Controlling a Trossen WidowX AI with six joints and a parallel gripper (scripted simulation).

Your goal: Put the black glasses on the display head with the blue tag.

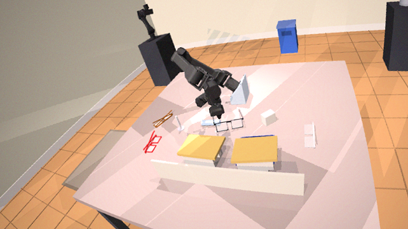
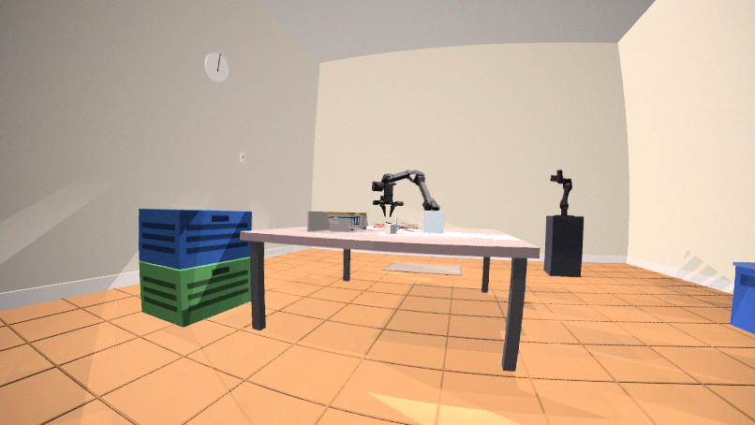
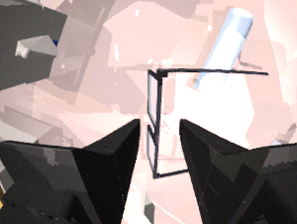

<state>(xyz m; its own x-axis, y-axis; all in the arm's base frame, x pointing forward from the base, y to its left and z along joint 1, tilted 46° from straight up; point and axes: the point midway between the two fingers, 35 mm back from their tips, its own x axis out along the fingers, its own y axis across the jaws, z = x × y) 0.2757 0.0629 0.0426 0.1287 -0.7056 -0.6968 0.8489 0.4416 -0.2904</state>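
Now: the pale blue cylinder 4 cm behind my gripper tip, 8 cm to the right of it and 7 cm below it. The rest, counted from my gripper tip: round stand 1 cm ahead, 25 cm to the right, 6 cm below; then white cube 9 cm behind, 21 cm to the left, 6 cm below; then low white wall 32 cm ahead, 14 cm to the left, 3 cm below.
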